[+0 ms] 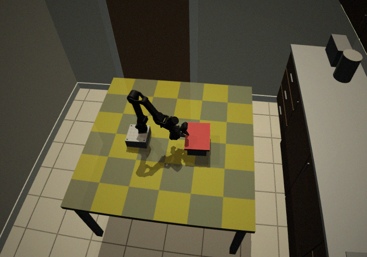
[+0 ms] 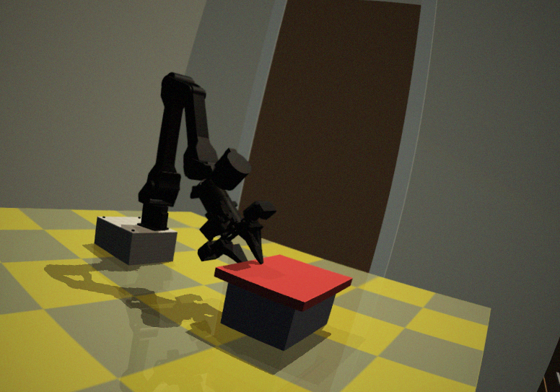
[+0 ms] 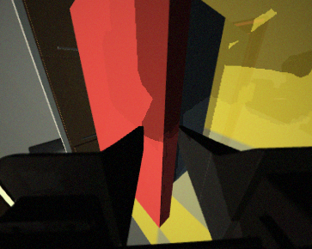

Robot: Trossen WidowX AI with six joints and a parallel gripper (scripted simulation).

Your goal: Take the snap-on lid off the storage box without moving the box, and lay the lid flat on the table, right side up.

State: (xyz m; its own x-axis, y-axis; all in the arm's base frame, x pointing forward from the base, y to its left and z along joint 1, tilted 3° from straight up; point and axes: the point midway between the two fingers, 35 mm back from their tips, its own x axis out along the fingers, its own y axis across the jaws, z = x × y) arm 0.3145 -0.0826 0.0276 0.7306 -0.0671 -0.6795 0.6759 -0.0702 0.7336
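Right now the red lid is 7 cm ahead of my gripper tip, 1 cm to the right of it and 1 cm above it. Round my gripper tip: storage box (7 cm ahead, 1 cm to the right, 5 cm below).
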